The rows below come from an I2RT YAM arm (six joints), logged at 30 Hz.
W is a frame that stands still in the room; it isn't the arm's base.
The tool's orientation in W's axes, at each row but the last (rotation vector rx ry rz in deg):
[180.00 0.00 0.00]
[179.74 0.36 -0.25]
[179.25 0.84 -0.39]
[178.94 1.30 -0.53]
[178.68 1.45 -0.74]
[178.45 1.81 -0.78]
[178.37 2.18 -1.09]
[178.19 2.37 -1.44]
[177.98 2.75 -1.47]
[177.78 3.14 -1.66]
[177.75 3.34 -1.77]
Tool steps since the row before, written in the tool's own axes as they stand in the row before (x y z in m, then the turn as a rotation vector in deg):
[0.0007 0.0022 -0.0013 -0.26 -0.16 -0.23]
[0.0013 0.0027 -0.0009 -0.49 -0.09 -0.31]
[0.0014 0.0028 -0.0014 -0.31 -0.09 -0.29]
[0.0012 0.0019 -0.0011 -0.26 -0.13 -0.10]
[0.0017 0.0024 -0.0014 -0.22 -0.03 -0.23]
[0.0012 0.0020 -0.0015 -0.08 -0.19 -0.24]
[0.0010 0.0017 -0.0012 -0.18 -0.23 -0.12]
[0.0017 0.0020 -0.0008 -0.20 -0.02 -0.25]
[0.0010 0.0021 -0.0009 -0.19 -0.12 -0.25]
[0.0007 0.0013 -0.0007 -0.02 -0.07 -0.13]
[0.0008 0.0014 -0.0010 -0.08 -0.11 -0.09]
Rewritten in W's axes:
[0.0007 -0.0022 0.0013 -0.26 0.16 0.23]
[0.0013 -0.0027 0.0009 -0.49 0.09 0.31]
[0.0014 -0.0028 0.0014 -0.31 0.09 0.29]
[0.0012 -0.0019 0.0011 -0.26 0.13 0.10]
[0.0018 -0.0023 0.0014 -0.22 0.03 0.23]
[0.0013 -0.0019 0.0015 -0.08 0.19 0.24]
[0.0011 -0.0016 0.0012 -0.18 0.23 0.12]
[0.0018 -0.0019 0.0008 -0.20 0.02 0.25]
[0.0011 -0.0020 0.0010 -0.19 0.12 0.25]
[0.0008 -0.0012 0.0007 -0.02 0.07 0.13]
[0.0009 -0.0013 0.0010 -0.08 0.11 0.09]

